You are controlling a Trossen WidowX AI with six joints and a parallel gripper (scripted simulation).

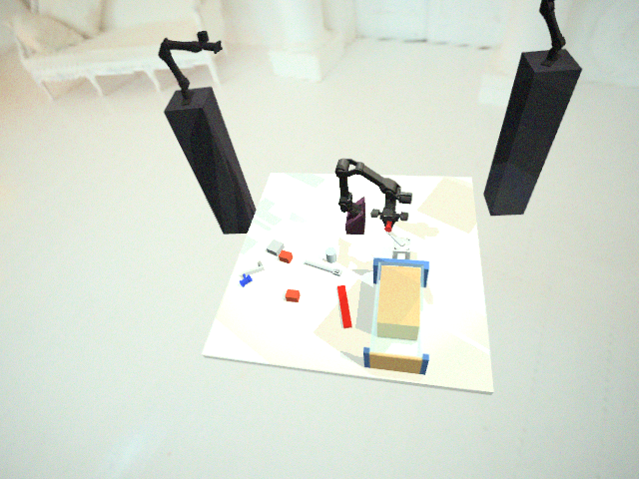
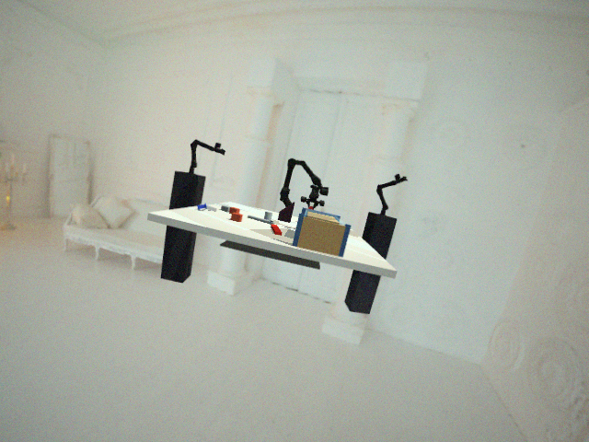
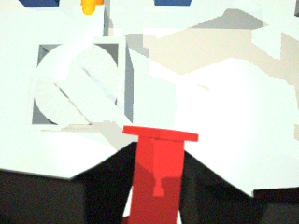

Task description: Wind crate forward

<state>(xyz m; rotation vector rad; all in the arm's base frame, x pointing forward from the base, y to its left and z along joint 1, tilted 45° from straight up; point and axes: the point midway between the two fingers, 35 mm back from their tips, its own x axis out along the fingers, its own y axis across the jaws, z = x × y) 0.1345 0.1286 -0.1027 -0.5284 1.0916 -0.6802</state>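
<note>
My gripper tip is now 1 cm short of the red-knobbed winch handle, 3 cm to the right of it and 3 cm above it. From my gripper tip the other things lie so: red grip (2 cm behind); then hand winch (5 cm ahead, 6 cm to the left, 10 cm below); then blue steel frame (22 cm ahead, 4 cm to the left, 2 cm below).
</note>
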